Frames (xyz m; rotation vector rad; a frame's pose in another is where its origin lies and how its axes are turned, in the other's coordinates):
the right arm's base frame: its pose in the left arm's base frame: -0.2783 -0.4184 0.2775 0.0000 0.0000 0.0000
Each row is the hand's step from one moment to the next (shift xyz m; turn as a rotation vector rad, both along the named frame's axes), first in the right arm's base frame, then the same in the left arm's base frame.
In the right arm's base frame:
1: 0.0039 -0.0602 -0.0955 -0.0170 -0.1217 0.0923
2: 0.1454 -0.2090 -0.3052 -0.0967 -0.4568 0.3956
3: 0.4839 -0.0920 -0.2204 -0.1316 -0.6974 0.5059
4: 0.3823 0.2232 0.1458 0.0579 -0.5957 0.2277
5: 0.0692 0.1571 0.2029 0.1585 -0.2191 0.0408
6: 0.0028 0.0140 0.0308 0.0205 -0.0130 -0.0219
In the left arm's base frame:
1: 0.0039 -0.0602 -0.0955 -0.0170 -0.1217 0.0923
2: 0.1454 -0.2090 -0.3052 -0.0967 -0.4568 0.3956
3: 0.4839 -0.0920 -0.2204 -0.1316 -0.6974 0.5059
4: 0.3823 0.2232 0.1458 0.0579 -0.5957 0.2277
5: 0.0692 0.1571 0.2029 0.1585 -0.2191 0.0408
6: 0.0028 0.0140 0.0308 0.0205 -0.0130 -0.0219

